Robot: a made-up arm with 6 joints.
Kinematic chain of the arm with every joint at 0, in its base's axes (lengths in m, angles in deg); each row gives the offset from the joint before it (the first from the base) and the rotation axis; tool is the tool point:
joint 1: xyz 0 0 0.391 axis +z
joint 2: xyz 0 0 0 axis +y
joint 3: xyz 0 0 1.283 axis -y
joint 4: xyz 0 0 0 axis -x
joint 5: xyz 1.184 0 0 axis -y
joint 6: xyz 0 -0.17 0 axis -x
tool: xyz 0 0 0
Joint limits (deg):
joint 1: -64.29..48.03
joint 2: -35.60..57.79
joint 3: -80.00..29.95
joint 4: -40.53..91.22
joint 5: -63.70..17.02
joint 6: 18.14..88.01
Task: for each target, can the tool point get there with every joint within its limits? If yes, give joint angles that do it. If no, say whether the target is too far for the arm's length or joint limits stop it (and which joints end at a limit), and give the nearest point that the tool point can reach.
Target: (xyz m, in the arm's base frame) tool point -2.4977 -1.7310 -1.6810
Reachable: no: too far | nearest point 0.2068 -0.8215 -0.0812 | short by 3.271 m
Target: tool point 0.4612 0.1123 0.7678
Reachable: yes | joints 33.79 -17.32 -65.32 16.28 -33.91 31.32
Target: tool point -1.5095 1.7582 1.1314
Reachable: no: joint limits stop it (at a limit: joint 1, joint 2, joint 4) | nearest point 0.2661 0.3013 1.1012 | short by 2.297 m
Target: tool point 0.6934 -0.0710 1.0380
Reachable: yes | joints 5.37 -15.80 -50.38 37.12 3.95 66.98
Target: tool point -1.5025 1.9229 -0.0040
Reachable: no: joint limits stop it (at a limit: joint 1, joint 2, joint 4) | nearest point 0.3055 0.3451 0.0548 | short by 2.400 m
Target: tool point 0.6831 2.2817 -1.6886
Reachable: no: too far | nearest point 1.0115 1.1300 -0.0409 | short by 2.037 m
